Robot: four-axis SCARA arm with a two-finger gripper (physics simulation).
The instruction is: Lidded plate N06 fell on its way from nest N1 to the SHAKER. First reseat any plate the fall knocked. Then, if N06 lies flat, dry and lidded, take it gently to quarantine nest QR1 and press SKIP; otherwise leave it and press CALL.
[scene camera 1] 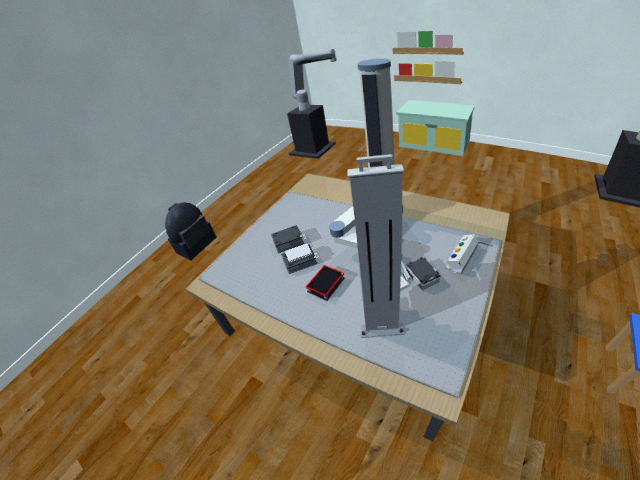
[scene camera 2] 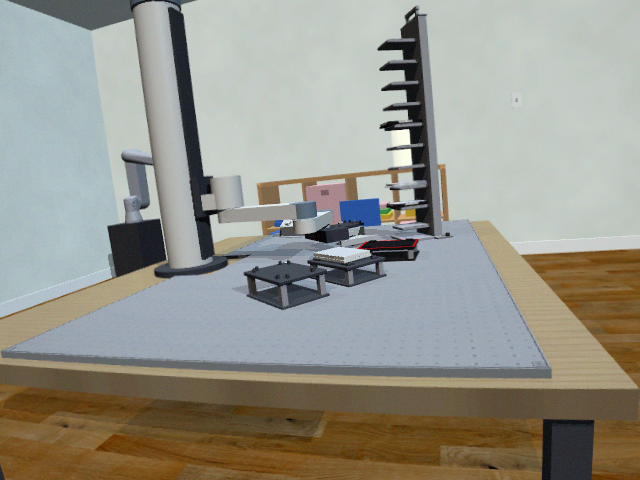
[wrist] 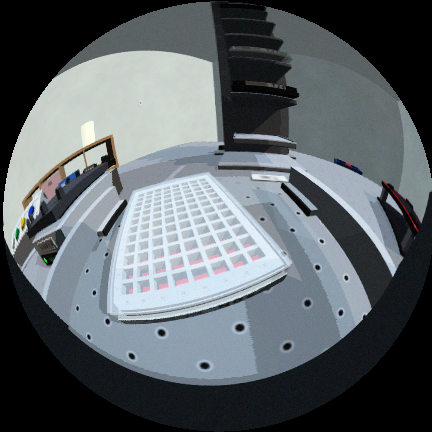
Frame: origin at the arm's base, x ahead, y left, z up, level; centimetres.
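Seen in the pictures: gripper, between the fingertips: [scene camera 2: 365, 235] [wrist: 198, 180]; arm's base, origin of its link: [scene camera 2: 192, 269].
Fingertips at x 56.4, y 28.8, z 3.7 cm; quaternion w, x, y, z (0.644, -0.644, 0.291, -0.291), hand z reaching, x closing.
Offsets run from my fingertips to a thing's top centre. "spot": to the spot under its first point. Level surfaces: height alone.
A white multiwell plate @[dx -3.2, dy -0.6, dz -0.8 cm] [wrist: 187, 235] [scene camera 2: 359, 240] with pink in its nearer wells lies on the perforated mat @[dz -2.4 cm] [wrist: 240, 357] in the wrist view; part of it shows behind the tower in scene camera 1 [scene camera 1: 403, 282]. It looks flat, with a clear lid-like rim over it. No liquid shows around it. Its label cannot be read. My gripper [wrist: 198, 180] is open, one finger on each side of the plate, with gaps. The red-rimmed nest @[dx +12.1, dy -30.3, dz +2.2 cm] [scene camera 1: 325, 281] [scene camera 2: 390, 246] [wrist: 403, 206] shows no plate. The button box @[dx -31.5, dy +26.3, dz +6.0 cm] [scene camera 1: 461, 251] [wrist: 22, 225] stands at the right in scene camera 1.
A tall shelf tower [scene camera 1: 382, 248] [scene camera 2: 433, 155] [wrist: 255, 120] holds several plates. A white plate @[dx +2.9, dy -52.3, dz +4.3 cm] [scene camera 1: 298, 252] [scene camera 2: 341, 254] sits on a dark nest beside another dark nest @[dx -6.7, dy -67.7, dz +4.4 cm] [scene camera 1: 288, 236] [scene camera 2: 284, 272]. A dark device @[spot: dx -10.0, dy +11.9, dz +3.1 cm] [scene camera 1: 423, 271] is near the button box. A small white piece @[spot: dx +9.5, dy -3.0, dz -2.2 cm] [wrist: 270, 177] lies before the tower.
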